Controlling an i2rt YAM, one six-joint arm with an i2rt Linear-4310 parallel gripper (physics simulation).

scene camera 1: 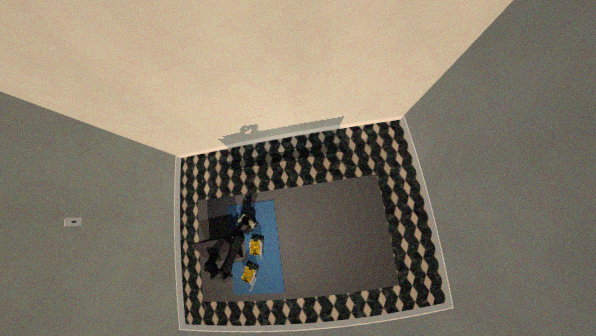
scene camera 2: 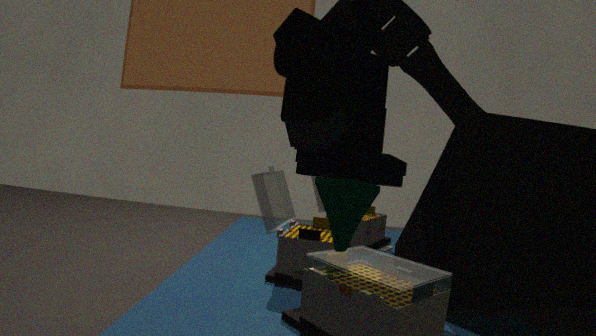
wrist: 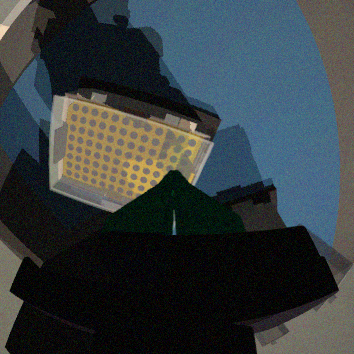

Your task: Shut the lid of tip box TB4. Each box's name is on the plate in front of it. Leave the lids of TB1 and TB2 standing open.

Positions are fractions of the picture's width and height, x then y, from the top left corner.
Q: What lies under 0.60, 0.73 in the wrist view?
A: The gripper.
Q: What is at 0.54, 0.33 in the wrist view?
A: A tip box.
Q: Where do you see a tip box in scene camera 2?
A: At 0.62, 0.69
